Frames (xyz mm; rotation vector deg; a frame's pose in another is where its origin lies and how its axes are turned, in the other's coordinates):
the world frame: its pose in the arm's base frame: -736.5 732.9 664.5 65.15 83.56 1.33
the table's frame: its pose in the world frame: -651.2 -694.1 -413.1 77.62 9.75 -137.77
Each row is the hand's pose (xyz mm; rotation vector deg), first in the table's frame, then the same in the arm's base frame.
Working: the table's frame: its pose in the arm's base frame: -1609.2 202.0 846.3 25.77 -95.04 129.12

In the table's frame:
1: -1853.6 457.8 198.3 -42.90 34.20 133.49
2: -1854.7 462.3 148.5 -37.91 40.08 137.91
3: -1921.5 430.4 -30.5 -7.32 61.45 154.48
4: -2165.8 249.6 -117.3 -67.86 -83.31 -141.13
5: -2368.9 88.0 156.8 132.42 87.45 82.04
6: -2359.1 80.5 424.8 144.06 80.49 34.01
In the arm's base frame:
1: -113.2 -227.5 -277.1 95.72 70.63 -34.71
2: -117.5 -181.2 -295.5 100.45 63.16 -34.87
3: -56.1 -4.8 -346.8 112.78 26.64 -37.11
4: 235.0 115.2 -319.1 111.32 -37.52 -57.34
5: 505.8 -113.2 -188.8 86.03 -93.04 -94.11
6: 518.7 -367.0 -102.6 61.82 -117.24 -121.63

